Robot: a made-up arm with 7 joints.
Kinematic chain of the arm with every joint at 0, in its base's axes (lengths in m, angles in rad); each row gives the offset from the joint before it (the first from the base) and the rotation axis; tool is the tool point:
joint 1: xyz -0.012 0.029 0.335 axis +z
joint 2: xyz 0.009 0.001 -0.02 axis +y
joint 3: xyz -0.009 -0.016 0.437 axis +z
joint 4: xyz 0.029 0.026 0 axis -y
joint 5: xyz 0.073 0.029 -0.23 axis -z
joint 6: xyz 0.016 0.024 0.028 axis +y
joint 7: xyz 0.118 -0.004 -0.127 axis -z
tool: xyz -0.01 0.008 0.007
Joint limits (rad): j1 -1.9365..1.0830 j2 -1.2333..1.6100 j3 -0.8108..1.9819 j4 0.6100..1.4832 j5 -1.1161..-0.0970 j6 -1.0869..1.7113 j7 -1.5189..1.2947
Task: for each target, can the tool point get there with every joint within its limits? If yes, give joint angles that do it. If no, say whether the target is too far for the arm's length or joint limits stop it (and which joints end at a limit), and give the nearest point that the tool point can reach.
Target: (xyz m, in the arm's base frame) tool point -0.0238 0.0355 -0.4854
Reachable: no: joint limits stop it (at a limit: joint 1, joint 2, joint 7) | nearest point 0.1032 0.2429 -0.0693 | short by 0.482 m
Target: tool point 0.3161 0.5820 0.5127
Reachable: yes | joints 0.5691 0.9665 0.4548 1.3688 -0.7170 -0.6812 0.8030
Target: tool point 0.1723 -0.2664 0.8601
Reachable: yes | joints -1.0660 -0.0275 -0.4183 1.2031 -0.6974 -0.6460 -1.0487
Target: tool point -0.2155 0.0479 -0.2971
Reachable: no: joint limits stop it (at a limit: joint 1, joint 2, joint 4, joint 7) | nearest point -0.2059 -0.1400 -0.0443 | short by 0.315 m
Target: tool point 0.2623 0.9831 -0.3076
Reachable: no: too far | nearest point 0.1904 0.6427 -0.0350 | short by 0.442 m
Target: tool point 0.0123 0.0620 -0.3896
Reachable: no: joint limits stop it (at a limit: joint 2, joint 7) | nearest point 0.1287 0.2200 -0.0660 | short by 0.378 m
